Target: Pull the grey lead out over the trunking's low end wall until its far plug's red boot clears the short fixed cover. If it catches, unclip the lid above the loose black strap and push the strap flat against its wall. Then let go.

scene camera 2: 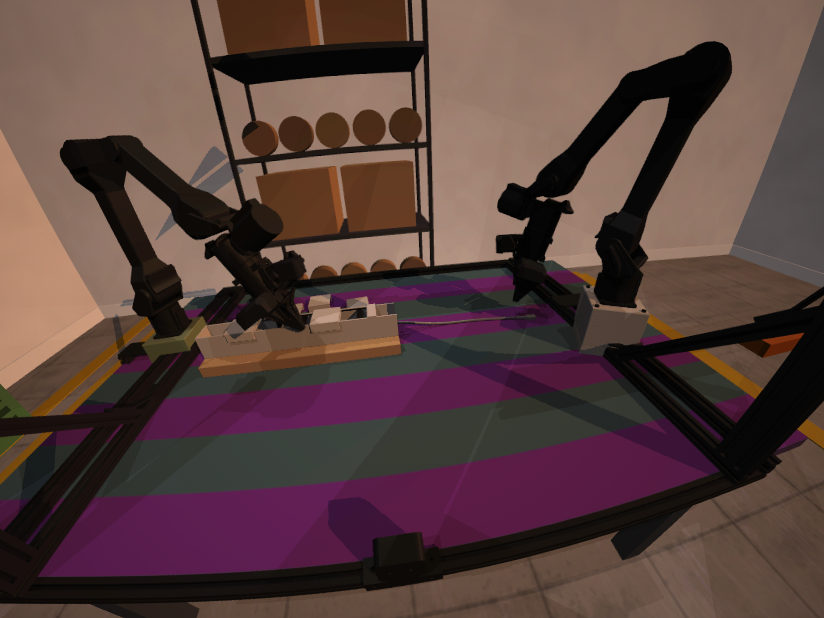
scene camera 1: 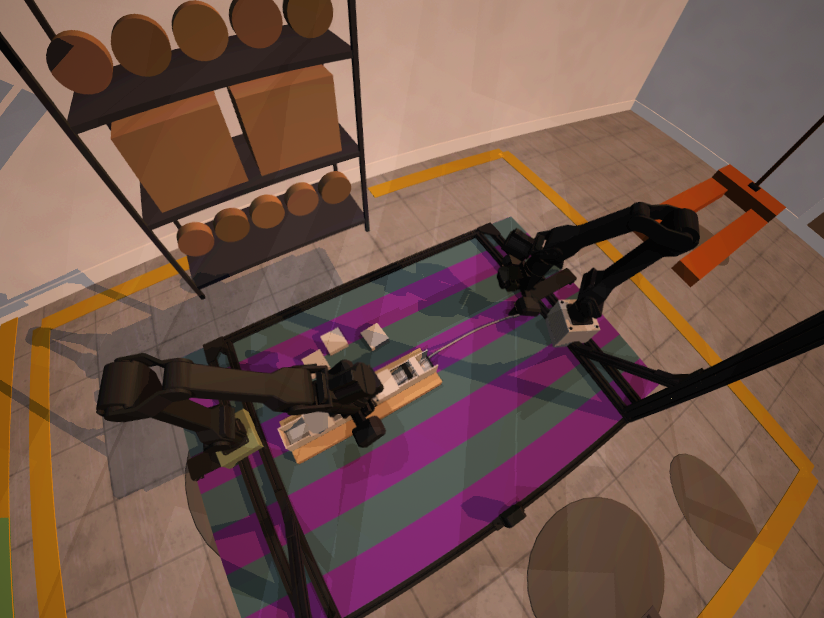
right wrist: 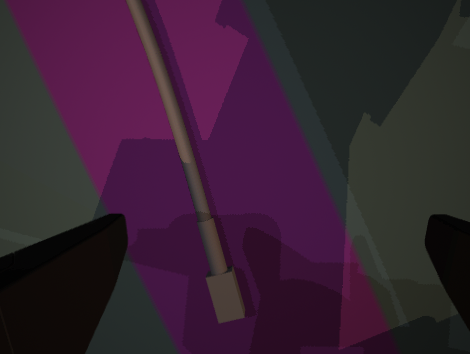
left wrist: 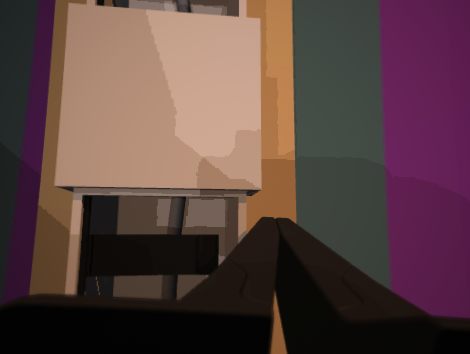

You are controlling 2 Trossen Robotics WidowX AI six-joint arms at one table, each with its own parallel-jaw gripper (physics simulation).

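Pixels of known places: left gripper, fingertip midpoint: [scene camera 2: 303, 329] [scene camera 1: 375, 405] [left wrist: 273, 231]; right gripper, fingertip midpoint: [scene camera 2: 514, 292] [scene camera 1: 505, 301] [right wrist: 275, 229]; left arm's base, origin of the base link: [scene camera 2: 173, 329] [scene camera 1: 232, 436]; right arm's base, origin of the base link: [scene camera 2: 614, 298] [scene camera 1: 579, 314].
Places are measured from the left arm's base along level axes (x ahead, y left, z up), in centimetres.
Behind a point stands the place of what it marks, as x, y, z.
Note:
The pale trunking [scene camera 2: 362, 330] {43.4, -11.5, -0.4} sits on a wooden base [scene camera 1: 406, 401] {39.8, -14.1, -2.7} [scene camera 2: 299, 357] {30.7, -13.8, -2.9}. In the left wrist view a white cover [left wrist: 160, 100] {36.5, -8.5, 2.6} bridges it, with a black strap [left wrist: 155, 255] {31.9, -8.2, 1.7} across the channel below. The strap stops short of the right wall; the grey lead [left wrist: 175, 215] {33.2, -8.6, -1.8} [right wrist: 165, 85] {72.6, -8.2, -4.5} [scene camera 1: 465, 337] {64.3, -7.6, -4.6} [scene camera 2: 459, 321] {65.1, -7.5, -4.7} passes under it. My left gripper [left wrist: 273, 231] {32.4, -11.8, 2.0} [scene camera 2: 300, 327] {32.4, -11.8, 2.0} is shut and empty, over the trunking's right-hand side in its wrist view. My right gripper [right wrist: 275, 229] {78.9, -6.8, 0.3} [scene camera 2: 520, 298] {78.9, -6.8, 0.3} is open above the lead's near plug [right wrist: 226, 296] {81.7, -10.4, -4.3}. The red boot does not show.
Loose white pieces [scene camera 1: 334, 341] {32.7, 10.3, -3.2} [scene camera 1: 374, 335] {42.8, 6.0, -3.2} lie on the striped mat [scene camera 1: 425, 459] {36.0, -28.0, -5.1} behind the trunking; another [scene camera 1: 314, 360] {25.6, 8.2, -3.2} is partly hidden by the left arm. A black frame [scene camera 2: 266, 588] {30.0, -48.7, -5.7} edges the table. A shelf rack [scene camera 1: 361, 133] stands behind.

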